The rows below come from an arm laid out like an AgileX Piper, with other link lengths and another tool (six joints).
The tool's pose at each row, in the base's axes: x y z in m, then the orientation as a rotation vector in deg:
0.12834, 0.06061, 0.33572, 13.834, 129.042, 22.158
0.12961, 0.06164, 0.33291, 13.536, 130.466, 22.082
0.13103, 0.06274, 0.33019, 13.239, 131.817, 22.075
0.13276, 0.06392, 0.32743, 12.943, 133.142, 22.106
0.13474, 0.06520, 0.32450, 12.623, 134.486, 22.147
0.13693, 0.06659, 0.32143, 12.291, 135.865, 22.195
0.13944, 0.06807, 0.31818, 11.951, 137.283, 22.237
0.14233, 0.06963, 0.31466, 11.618, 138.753, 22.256
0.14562, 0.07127, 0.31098, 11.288, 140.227, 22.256
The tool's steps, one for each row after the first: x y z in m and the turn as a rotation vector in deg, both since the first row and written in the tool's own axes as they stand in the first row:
0.00146, 0.00003, 0.00290, 0.226, 1.388, -0.189
0.00278, 0.00016, 0.00588, 0.390, 2.718, -0.352
0.00395, 0.00037, 0.00914, 0.524, 4.031, -0.499
0.00511, 0.00062, 0.01270, 0.646, 5.366, -0.655
0.00627, 0.00093, 0.01654, 0.767, 6.737, -0.811
0.00737, 0.00129, 0.02075, 0.897, 8.147, -0.970
0.00844, 0.00163, 0.02543, 1.054, 9.603, -1.124
0.00939, 0.00202, 0.03053, 1.226, 11.060, -1.278

